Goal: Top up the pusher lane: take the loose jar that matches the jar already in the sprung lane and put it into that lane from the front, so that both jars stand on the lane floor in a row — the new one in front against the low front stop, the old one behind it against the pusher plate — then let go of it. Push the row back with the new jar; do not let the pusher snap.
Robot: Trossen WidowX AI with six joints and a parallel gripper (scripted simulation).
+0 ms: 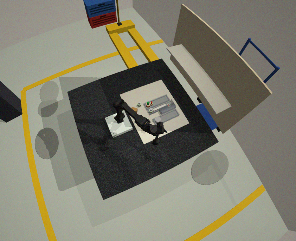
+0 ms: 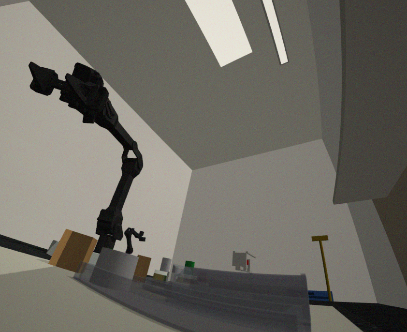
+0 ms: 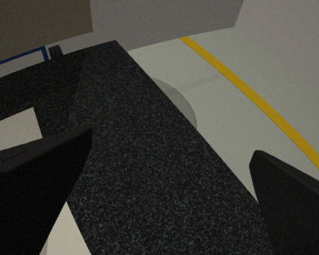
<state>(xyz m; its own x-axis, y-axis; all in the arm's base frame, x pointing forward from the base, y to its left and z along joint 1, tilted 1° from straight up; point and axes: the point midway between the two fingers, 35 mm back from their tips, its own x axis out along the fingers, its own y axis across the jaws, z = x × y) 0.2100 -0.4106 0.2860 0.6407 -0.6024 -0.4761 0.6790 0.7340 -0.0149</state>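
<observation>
My gripper tip is 110 mm short of the wide grey cylinder, 260 mm to the right of it and 280 mm above it. From my gripper tip the other things lie so: clear lane rack: 250 mm ahead, 360 mm to the left, 290 mm below; then pale pusher plate: 210 mm ahead, 350 mm to the left, 260 mm below.
</observation>
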